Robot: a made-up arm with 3 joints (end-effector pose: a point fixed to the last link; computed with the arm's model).
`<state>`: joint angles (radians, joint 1 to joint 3).
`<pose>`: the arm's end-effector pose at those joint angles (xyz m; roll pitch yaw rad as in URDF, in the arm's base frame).
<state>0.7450 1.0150 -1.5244</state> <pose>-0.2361 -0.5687 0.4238 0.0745 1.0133 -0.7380</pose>
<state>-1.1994 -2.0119 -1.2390</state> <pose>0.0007 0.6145 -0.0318 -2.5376 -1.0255 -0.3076</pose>
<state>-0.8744 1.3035 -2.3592</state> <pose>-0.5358 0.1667 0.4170 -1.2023 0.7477 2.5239</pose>
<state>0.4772 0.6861 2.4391</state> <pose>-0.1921 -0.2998 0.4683 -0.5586 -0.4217 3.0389</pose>
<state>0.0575 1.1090 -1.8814</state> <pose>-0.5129 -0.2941 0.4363 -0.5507 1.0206 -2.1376</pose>
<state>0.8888 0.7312 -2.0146</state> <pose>-0.2155 -0.4878 0.5078 -0.3677 0.6473 -1.2504</pose>
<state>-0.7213 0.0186 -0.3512</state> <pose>-0.4700 0.2898 0.4871 0.0175 0.0064 -1.0724</pose>
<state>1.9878 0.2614 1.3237</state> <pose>0.3007 -0.2394 0.4621 0.0653 -0.2533 -2.9800</pose>
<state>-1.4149 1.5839 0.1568</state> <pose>-0.4313 0.4269 0.0733 1.5841 -0.1568 -1.4170</pose>
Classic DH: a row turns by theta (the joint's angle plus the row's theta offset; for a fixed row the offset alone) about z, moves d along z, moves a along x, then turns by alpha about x. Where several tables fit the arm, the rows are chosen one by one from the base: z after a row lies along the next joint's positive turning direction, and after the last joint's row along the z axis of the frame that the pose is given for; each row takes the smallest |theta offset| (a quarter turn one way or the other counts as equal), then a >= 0, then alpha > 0; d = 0 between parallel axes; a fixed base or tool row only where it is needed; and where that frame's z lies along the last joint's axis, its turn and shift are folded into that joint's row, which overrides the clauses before.
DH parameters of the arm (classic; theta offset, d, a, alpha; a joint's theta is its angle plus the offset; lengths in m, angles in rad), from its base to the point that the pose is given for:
joint 1: -1.5708 0.166 0.039 -1.5708
joint 2: 0 -0.438 -0.039 1.5708
joint 3: -0.5354 0 0.1372 0
tool (fixed): 2.1062 0.322 0 0

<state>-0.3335 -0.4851 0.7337</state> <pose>-0.3796 0.1597 0.4954 -0.3731 0.3176 0.3398</pose>
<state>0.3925 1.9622 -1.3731</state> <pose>-0.3832 -0.5579 0.1212 2.6974 1.1346 1.4798</pose>
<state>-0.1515 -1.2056 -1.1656</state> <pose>-0.5249 0.3655 0.2279 -0.8007 -1.0322 -0.8458</pose>
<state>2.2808 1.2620 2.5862</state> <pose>0.4448 -0.0348 0.3614 -1.2116 -0.5263 -1.0472</pose>
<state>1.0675 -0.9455 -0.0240</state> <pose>-0.4013 -0.3622 0.4171 -0.9454 -0.0195 1.0535</pose>
